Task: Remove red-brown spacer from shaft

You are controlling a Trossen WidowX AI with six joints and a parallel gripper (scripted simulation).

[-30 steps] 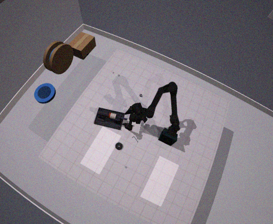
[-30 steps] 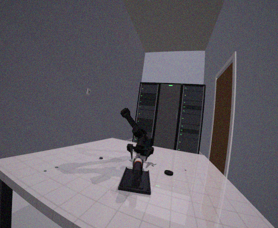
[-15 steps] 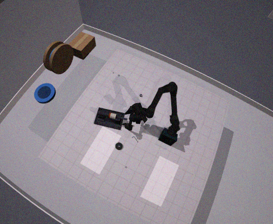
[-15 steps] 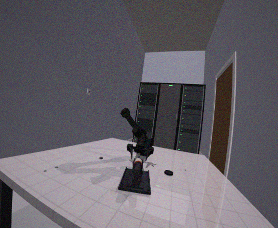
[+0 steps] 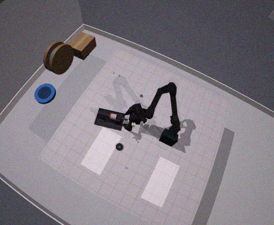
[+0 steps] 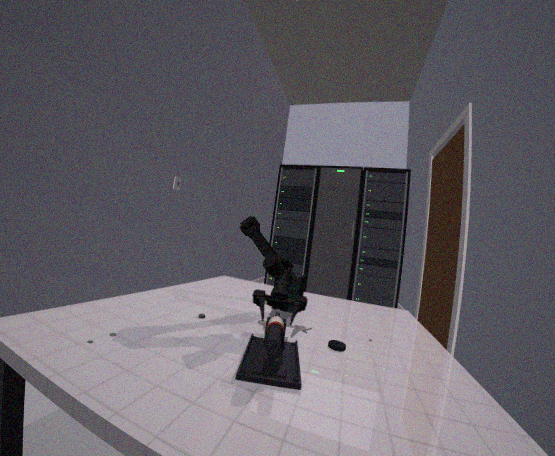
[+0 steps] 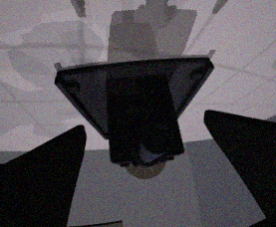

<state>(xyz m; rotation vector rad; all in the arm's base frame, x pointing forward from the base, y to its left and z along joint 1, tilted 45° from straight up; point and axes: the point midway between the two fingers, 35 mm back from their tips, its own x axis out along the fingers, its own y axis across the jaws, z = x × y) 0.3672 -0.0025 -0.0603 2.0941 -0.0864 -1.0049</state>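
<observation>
Right now the grey shaft is 60 mm ahead of my gripper tip, 20 mm to the left of it and 20 mm above it. Round my gripper tip: dark fixture plate (120 mm ahead, 30 mm to the left, 10 mm below); then red-brown spacer (100 mm ahead, 30 mm to the left, 20 mm above); then bent key (150 mm behind, 80 mm to the left, 60 mm below).
</observation>
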